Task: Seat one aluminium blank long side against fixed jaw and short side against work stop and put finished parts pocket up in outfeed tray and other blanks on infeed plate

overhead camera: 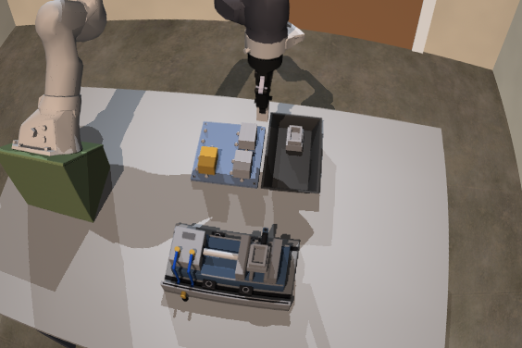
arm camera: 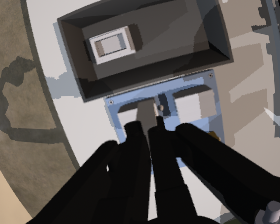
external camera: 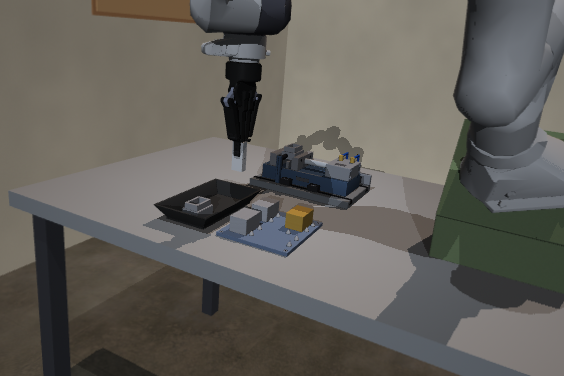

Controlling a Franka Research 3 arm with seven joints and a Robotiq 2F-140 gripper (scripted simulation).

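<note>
Now: hand 14 cm above the aluminium blank, 6 cm to the left of it and 5 cm past it. From my hand the other things lie so: brass blank: 14 cm below, 13 cm behind, 5 cm to the right; then blue vise: 34 cm to the right, 12 cm below, 7 cm behind.
</note>
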